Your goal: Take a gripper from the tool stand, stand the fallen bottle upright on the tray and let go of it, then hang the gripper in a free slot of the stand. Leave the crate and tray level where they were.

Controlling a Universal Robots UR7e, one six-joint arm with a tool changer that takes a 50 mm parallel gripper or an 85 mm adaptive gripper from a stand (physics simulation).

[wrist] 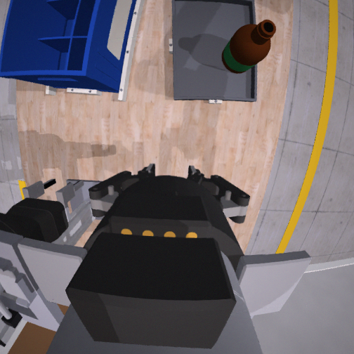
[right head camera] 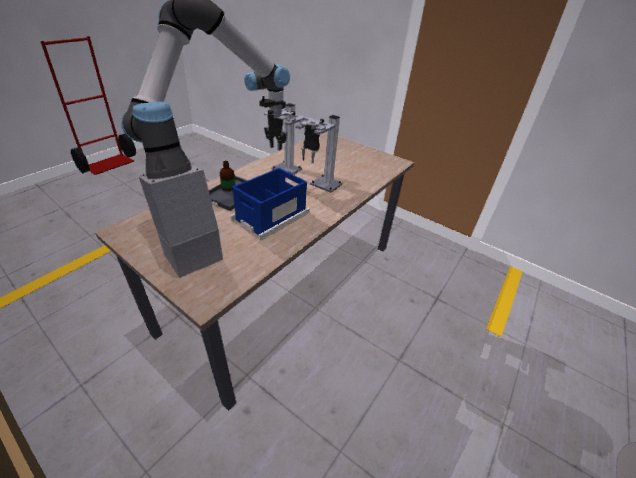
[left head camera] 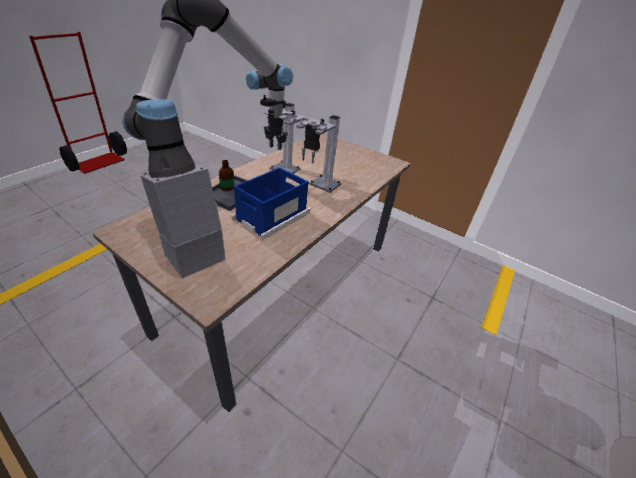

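Where they show: arm's base, origin of the base link: [right head camera: 169, 172] [left head camera: 173, 171].
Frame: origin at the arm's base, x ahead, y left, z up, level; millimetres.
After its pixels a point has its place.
Observation:
The brown bottle with a green band [left head camera: 226, 177] @[z -259, x 397, y 237 mm] [right head camera: 227, 177] @[z -255, x 399, y 235 mm] [wrist: 246, 47] stands upright on the dark grey tray [left head camera: 229, 204] @[z -341, x 326, y 137 mm] [right head camera: 221, 198] @[z -339, x 331, y 210 mm] [wrist: 200, 86], near one long side. My gripper [left head camera: 276, 145] [right head camera: 276, 146] [wrist: 171, 172], a black one, is under the wrist at the left slot of the tool stand [left head camera: 332, 154] @[z -158, x 843, y -83 mm] [right head camera: 332, 154] @[z -160, x 842, y -82 mm], well away from the bottle. Its fingers stand partly apart with nothing between them. Whether its plate rests fully in the slot is hidden. Another black gripper [left head camera: 311, 137] [right head camera: 311, 137] [wrist: 37, 220] hangs in the stand beside it.
The blue crate [left head camera: 250, 214] @[z -264, x 266, y -84 mm] [right head camera: 249, 214] @[z -261, x 265, y -89 mm] [wrist: 97, 76] stands level inside white rails on the table [left head camera: 179, 300] @[z -345, x -180, y -209 mm] [right head camera: 179, 300] @[z -345, x -174, y -221 mm] [wrist: 150, 120], beside the tray. The stand's posts and crossbar are close to my gripper. A red hand truck [left head camera: 74, 96] [right head camera: 83, 99] stands on the floor behind.

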